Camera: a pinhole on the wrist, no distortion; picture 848 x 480 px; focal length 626.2 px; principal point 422.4 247.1 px. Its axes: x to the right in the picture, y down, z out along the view. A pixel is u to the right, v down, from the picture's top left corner.
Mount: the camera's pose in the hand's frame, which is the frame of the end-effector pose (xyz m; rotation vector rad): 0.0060 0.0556 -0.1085 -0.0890 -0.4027 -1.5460
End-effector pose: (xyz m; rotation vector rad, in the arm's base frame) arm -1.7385 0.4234 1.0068 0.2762 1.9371 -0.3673
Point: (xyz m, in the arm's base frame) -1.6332 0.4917 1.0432
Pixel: 466 90
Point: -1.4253 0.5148 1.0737
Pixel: 381 53
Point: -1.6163 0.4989 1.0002
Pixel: 430 230
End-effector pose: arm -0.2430 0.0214 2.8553 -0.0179 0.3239 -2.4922
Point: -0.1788 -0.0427 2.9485
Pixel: 596 298
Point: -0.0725 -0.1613 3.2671
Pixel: 522 304
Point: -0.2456 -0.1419 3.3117
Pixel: 679 456
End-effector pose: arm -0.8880 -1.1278 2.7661 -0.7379 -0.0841 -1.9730
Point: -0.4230 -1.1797 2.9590
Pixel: 243 349
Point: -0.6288 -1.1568 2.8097
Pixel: 261 271
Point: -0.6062 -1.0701 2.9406
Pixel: 459 295
